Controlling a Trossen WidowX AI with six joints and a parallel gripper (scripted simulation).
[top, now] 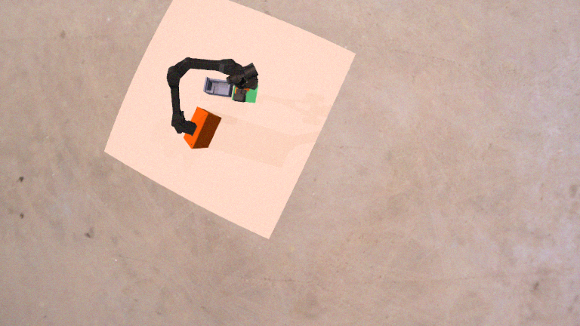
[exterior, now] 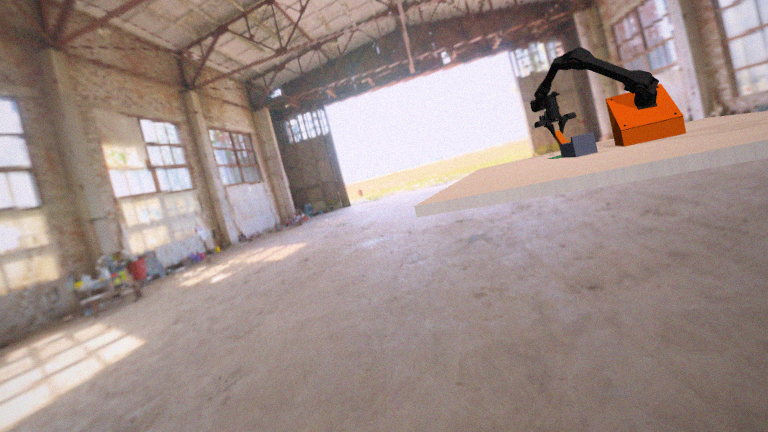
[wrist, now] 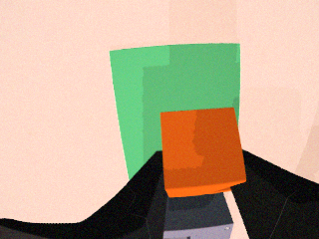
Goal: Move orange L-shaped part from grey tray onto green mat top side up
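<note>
Right now the green mat is 10 mm behind my gripper tip, 20 mm to the left of it and 110 mm below it. Round my gripper tip: orange L-shaped part: 30 mm behind, 30 mm to the left, 30 mm below.
</note>
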